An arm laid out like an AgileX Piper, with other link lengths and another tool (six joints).
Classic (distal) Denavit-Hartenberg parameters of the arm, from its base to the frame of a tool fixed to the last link. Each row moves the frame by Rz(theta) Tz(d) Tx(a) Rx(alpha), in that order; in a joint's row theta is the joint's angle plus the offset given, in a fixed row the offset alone. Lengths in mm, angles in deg.
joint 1: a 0; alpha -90; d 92.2; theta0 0
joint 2: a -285; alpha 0; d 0; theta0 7.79
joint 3: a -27.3; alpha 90; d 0; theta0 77.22
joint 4: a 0; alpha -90; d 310.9; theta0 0
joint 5: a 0; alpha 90; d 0; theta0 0
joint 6: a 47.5; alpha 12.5; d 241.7; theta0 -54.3
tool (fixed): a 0; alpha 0; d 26.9; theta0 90
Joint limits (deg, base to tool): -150..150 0..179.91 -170..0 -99.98..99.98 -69.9..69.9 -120..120
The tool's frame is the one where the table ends.
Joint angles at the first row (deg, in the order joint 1, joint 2, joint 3, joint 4, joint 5, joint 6):
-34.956 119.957 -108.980 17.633 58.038 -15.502
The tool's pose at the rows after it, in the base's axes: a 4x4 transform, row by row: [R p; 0 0 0 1], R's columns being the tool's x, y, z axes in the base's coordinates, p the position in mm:
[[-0.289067, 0.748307, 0.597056, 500.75], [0.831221, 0.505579, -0.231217, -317.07], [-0.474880, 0.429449, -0.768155, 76.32], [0, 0, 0, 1]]
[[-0.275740, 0.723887, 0.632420, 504.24], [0.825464, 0.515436, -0.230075, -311.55], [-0.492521, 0.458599, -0.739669, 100.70], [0, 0, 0, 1]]
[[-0.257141, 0.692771, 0.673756, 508.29], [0.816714, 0.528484, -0.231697, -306.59], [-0.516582, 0.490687, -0.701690, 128.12], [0, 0, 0, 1]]
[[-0.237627, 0.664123, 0.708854, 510.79], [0.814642, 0.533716, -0.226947, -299.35], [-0.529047, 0.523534, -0.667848, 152.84], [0, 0, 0, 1]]
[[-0.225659, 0.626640, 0.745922, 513.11], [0.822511, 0.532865, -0.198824, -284.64], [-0.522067, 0.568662, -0.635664, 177.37], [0, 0, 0, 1]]
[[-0.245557, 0.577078, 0.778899, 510.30], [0.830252, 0.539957, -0.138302, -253.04], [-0.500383, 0.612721, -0.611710, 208.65], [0, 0, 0, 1]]
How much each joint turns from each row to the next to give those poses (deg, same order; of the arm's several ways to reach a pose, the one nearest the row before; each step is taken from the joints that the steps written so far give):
0.000 -1.326 -0.001 0.135 0.596 -0.509
0.063 -2.310 0.002 1.427 0.210 -0.603
0.000 -2.483 -0.004 1.651 -0.195 -0.862
0.000 -2.274 0.002 1.811 0.109 -0.436
0.001 -2.308 0.001 3.114 0.960 -0.600
0.753 -3.476 0.001 3.374 3.273 -0.213

